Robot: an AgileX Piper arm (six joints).
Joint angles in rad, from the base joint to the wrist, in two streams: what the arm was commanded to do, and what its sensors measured. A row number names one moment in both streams.
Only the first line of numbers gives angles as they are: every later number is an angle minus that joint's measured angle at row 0.
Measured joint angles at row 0:
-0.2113, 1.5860, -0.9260, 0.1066, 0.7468, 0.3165
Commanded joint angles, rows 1 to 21:
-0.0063, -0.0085, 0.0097, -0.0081, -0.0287, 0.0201
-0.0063, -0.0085, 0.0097, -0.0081, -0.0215, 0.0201
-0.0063, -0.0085, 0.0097, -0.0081, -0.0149, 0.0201
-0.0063, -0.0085, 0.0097, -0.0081, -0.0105, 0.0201
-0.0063, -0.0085, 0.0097, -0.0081, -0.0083, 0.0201
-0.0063, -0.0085, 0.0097, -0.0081, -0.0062, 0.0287
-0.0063, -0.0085, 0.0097, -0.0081, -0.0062, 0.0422
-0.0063, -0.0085, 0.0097, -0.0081, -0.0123, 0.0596
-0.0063, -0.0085, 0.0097, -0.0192, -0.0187, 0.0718
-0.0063, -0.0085, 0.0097, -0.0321, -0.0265, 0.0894
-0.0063, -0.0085, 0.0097, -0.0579, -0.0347, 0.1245
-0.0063, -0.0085, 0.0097, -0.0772, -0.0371, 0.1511
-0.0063, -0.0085, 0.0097, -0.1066, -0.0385, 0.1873
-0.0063, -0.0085, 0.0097, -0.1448, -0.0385, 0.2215
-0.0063, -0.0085, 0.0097, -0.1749, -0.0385, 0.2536
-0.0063, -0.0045, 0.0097, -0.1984, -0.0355, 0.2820
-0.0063, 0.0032, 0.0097, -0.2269, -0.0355, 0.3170
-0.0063, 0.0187, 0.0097, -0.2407, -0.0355, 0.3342
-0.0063, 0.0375, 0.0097, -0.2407, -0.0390, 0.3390
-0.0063, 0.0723, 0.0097, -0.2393, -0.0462, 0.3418
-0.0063, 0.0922, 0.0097, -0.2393, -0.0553, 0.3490
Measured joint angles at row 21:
0.0000, 0.0336, 0.0044, -0.2193, -0.0301, 0.3194
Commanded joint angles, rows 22 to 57:
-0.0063, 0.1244, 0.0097, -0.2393, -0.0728, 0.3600
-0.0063, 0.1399, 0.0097, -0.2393, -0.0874, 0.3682
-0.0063, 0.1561, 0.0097, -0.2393, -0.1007, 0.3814
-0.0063, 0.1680, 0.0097, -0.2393, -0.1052, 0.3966
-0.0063, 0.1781, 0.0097, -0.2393, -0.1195, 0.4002
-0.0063, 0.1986, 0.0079, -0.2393, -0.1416, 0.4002
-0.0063, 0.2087, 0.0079, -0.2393, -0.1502, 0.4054
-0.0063, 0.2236, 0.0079, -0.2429, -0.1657, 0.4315
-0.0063, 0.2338, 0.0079, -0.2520, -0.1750, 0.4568
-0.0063, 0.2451, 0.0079, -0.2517, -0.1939, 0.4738
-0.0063, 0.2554, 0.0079, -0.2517, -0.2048, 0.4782
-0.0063, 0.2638, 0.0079, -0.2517, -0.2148, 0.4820
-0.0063, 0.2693, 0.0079, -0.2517, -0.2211, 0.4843
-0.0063, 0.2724, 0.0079, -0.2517, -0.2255, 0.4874
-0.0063, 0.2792, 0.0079, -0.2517, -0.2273, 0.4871
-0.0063, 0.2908, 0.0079, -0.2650, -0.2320, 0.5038
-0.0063, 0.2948, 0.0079, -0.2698, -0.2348, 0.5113
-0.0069, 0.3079, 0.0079, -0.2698, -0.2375, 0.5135
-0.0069, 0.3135, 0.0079, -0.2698, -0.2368, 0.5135
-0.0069, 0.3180, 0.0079, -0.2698, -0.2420, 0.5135
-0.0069, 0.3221, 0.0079, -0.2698, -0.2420, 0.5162
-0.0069, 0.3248, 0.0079, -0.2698, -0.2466, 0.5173
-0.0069, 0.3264, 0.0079, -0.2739, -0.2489, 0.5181
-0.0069, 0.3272, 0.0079, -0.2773, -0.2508, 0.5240
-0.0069, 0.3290, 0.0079, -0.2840, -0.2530, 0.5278
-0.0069, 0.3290, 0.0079, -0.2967, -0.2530, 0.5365
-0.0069, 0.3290, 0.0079, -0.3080, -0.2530, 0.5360
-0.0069, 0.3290, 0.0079, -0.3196, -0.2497, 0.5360
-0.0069, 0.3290, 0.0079, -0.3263, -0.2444, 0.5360
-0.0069, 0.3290, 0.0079, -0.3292, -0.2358, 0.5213
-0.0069, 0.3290, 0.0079, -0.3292, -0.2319, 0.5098
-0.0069, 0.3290, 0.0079, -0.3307, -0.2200, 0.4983
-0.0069, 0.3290, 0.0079, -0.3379, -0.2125, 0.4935
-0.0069, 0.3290, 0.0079, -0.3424, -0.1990, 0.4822
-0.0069, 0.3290, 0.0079, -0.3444, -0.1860, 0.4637
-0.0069, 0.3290, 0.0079, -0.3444, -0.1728, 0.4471
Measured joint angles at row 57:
-0.0019, 0.3046, -0.0027, -0.3418, -0.2214, 0.4999
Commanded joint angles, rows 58 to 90:
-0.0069, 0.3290, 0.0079, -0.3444, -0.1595, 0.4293
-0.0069, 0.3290, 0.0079, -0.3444, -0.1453, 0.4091
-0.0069, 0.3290, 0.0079, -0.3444, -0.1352, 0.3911
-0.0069, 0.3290, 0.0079, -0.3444, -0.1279, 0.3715
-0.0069, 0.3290, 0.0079, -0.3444, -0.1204, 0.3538
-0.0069, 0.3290, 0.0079, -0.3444, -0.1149, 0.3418
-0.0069, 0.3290, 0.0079, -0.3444, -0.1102, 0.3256
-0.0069, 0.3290, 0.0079, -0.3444, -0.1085, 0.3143
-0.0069, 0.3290, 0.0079, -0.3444, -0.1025, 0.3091
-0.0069, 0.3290, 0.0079, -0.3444, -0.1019, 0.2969
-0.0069, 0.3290, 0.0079, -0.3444, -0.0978, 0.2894
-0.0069, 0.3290, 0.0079, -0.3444, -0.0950, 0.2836
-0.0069, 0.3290, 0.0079, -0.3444, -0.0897, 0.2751
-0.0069, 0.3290, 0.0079, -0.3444, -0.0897, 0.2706
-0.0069, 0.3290, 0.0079, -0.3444, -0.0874, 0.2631
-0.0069, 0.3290, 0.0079, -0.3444, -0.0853, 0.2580
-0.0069, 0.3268, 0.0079, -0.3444, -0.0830, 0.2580
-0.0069, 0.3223, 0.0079, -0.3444, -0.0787, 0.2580
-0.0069, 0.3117, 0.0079, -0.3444, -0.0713, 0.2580
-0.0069, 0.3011, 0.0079, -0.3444, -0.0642, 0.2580
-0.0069, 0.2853, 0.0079, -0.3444, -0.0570, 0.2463
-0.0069, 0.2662, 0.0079, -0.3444, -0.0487, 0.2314
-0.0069, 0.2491, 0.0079, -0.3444, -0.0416, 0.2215
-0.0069, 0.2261, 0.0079, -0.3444, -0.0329, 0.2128
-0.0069, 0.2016, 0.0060, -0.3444, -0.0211, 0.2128
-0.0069, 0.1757, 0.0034, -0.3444, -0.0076, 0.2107
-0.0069, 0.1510, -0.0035, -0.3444, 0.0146, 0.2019
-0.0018, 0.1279, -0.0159, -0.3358, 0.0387, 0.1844
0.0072, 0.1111, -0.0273, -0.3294, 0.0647, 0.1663
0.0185, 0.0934, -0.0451, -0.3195, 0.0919, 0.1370
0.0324, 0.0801, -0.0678, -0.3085, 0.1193, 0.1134
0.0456, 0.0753, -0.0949, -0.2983, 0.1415, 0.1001
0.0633, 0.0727, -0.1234, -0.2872, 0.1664, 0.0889
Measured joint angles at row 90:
0.0158, 0.1100, -0.0461, -0.3306, 0.0740, 0.1566
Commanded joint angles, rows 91 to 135:
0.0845, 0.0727, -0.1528, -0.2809, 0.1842, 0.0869
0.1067, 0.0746, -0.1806, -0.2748, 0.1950, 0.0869
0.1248, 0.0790, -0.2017, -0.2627, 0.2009, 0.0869
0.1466, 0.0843, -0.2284, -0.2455, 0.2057, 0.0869
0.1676, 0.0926, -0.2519, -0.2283, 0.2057, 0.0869
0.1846, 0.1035, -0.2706, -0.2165, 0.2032, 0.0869
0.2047, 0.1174, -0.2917, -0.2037, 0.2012, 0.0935
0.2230, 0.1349, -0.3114, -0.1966, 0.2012, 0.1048
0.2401, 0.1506, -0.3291, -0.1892, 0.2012, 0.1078
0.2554, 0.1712, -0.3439, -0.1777, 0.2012, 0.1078
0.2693, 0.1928, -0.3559, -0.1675, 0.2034, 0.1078
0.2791, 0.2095, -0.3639, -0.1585, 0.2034, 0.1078
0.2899, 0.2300, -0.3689, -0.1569, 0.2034, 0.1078
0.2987, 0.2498, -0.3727, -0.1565, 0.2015, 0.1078
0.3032, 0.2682, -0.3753, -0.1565, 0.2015, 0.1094
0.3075, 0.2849, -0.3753, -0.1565, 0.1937, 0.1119
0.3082, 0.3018, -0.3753, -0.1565, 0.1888, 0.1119
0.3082, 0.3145, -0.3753, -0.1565, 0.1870, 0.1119
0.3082, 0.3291, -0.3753, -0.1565, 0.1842, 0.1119
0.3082, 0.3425, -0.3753, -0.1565, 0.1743, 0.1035
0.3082, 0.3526, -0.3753, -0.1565, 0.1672, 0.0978
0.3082, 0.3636, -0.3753, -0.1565, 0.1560, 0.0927
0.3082, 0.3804, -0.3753, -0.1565, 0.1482, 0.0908
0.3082, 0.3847, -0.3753, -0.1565, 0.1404, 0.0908
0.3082, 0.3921, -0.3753, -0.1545, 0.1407, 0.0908
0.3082, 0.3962, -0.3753, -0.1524, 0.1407, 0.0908
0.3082, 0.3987, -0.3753, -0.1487, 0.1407, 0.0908
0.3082, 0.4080, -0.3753, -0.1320, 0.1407, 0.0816
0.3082, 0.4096, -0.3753, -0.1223, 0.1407, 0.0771
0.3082, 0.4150, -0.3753, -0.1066, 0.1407, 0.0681
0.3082, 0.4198, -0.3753, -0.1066, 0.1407, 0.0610
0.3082, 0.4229, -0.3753, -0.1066, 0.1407, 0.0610
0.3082, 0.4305, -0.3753, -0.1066, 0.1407, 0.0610
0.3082, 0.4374, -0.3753, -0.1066, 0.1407, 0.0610
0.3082, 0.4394, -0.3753, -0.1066, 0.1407, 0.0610
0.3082, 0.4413, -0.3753, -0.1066, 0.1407, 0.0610
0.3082, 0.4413, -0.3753, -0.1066, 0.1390, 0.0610
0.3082, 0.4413, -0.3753, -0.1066, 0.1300, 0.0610
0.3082, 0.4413, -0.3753, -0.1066, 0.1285, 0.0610
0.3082, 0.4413, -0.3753, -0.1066, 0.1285, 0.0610
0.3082, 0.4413, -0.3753, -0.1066, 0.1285, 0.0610
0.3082, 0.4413, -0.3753, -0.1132, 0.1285, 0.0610
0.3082, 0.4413, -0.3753, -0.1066, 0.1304, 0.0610
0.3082, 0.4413, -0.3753, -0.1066, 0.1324, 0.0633
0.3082, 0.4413, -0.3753, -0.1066, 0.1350, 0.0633
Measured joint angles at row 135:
0.3083, 0.4364, -0.3721, -0.1066, 0.1361, 0.0726
